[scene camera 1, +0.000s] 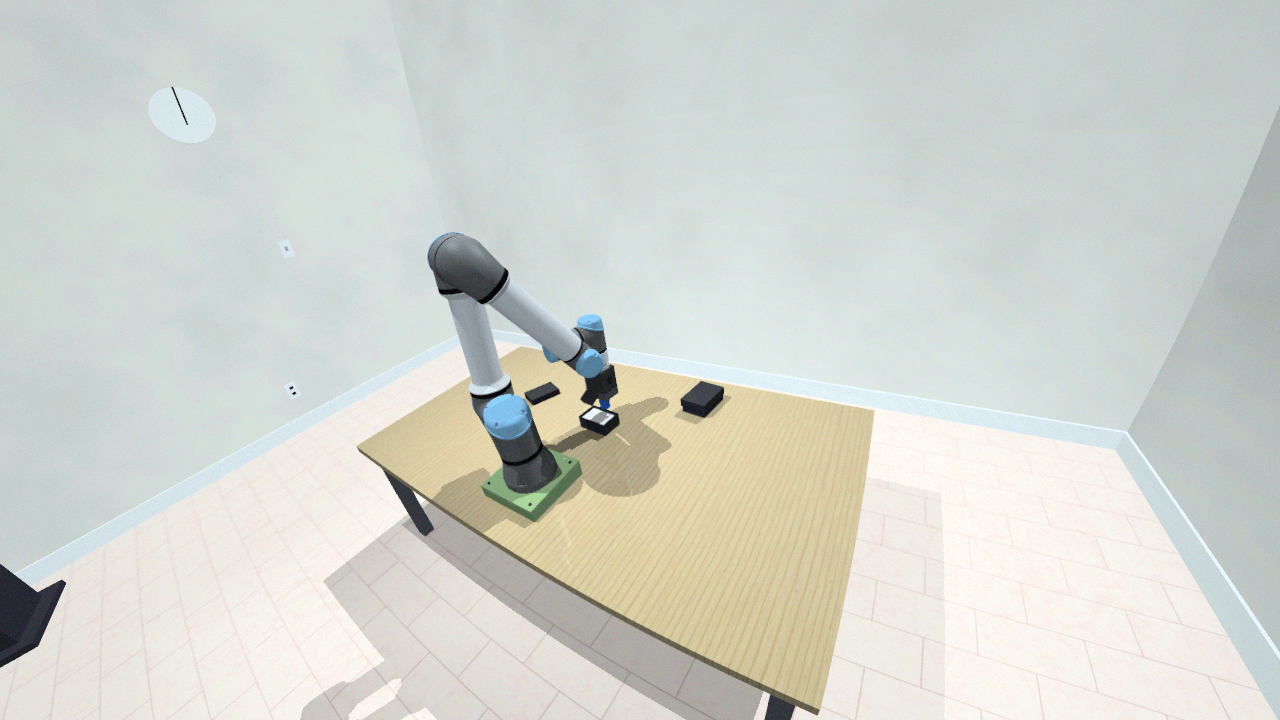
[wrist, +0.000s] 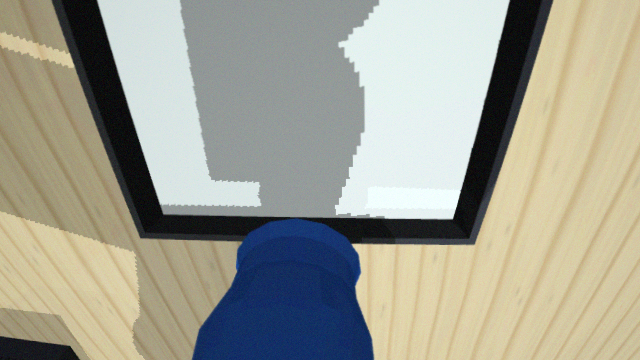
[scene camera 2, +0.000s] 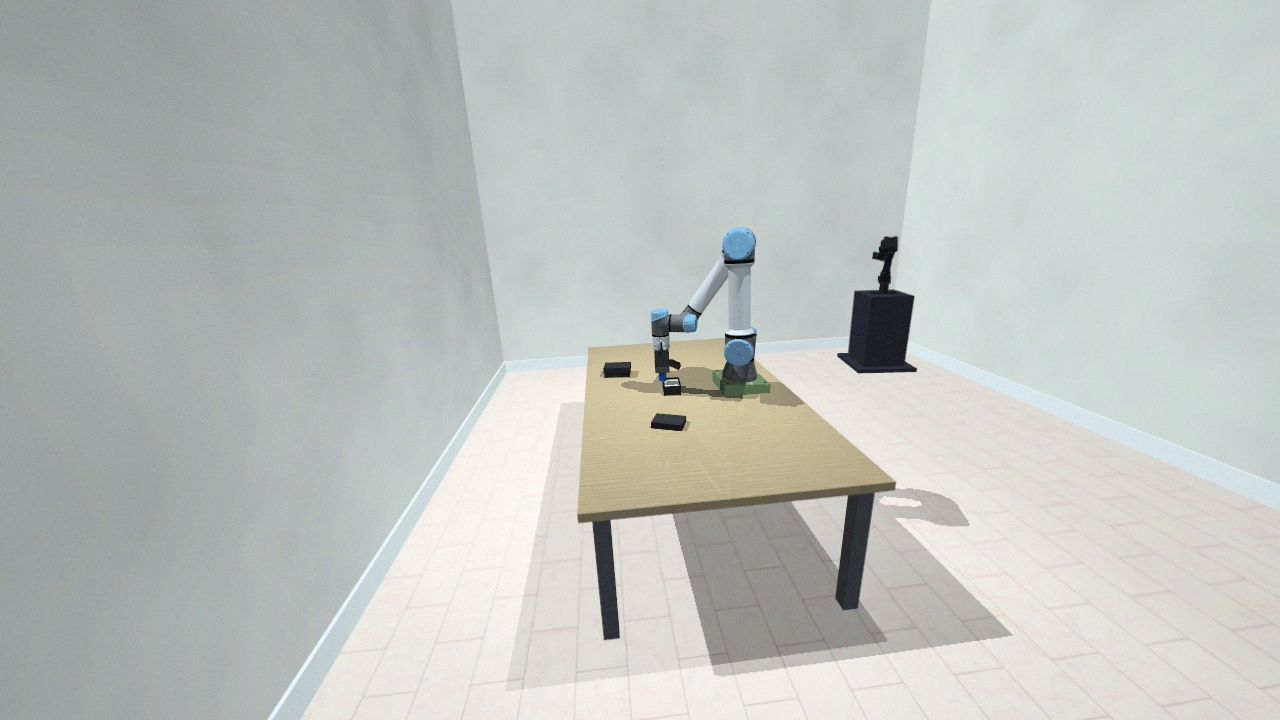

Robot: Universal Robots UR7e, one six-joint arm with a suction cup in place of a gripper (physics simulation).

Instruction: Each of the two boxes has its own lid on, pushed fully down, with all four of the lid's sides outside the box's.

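Frame: origin at the arm's base, x left, y back, z up, level; metres.
Where they show: end effector, tool point: (scene camera 1: 605, 406) (wrist: 297, 271) (scene camera 2: 662, 379); arm's base, origin of the base link: (scene camera 1: 531, 472) (scene camera 2: 739, 376).
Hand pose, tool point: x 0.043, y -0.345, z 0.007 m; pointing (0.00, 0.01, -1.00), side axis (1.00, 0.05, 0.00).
Observation:
Each offset is from my tool point to the top centre of the thing. Level surfaces: height alone.
A small black box @[dx -0.002, dy +0.039, dz -0.010 m] (scene camera 1: 598, 428) (scene camera 2: 671, 390) (wrist: 107, 135) stands open-topped on the table, its inside white and partly shaded. A flat black lid @[dx +0.339, dy +0.025, dz -0.029 m] (scene camera 1: 542, 393) (scene camera 2: 668, 421) lies apart from it on the table. A taller black block @[dx -0.234, dy -0.230, dz -0.003 m] (scene camera 1: 702, 398) (scene camera 2: 617, 368) (wrist: 32, 351), which looks like the other box with a lid on, stands on the far side; how deep that lid sits is too small to tell. My gripper (scene camera 1: 605, 406) (scene camera 2: 662, 377) (wrist: 298, 230), a blue suction cup, is open and holds nothing. Its tip overlaps one wall of the open box in the wrist view; contact cannot be told.
The arm's green base plate (scene camera 1: 563, 472) (scene camera 2: 751, 388) is on the wooden table @[dz -0.053 m] (scene camera 1: 716, 519) (scene camera 2: 716, 465), near the long edge. A dark pedestal (scene camera 2: 880, 331) with a small black arm (scene camera 2: 885, 261) stands on the floor away from the table.

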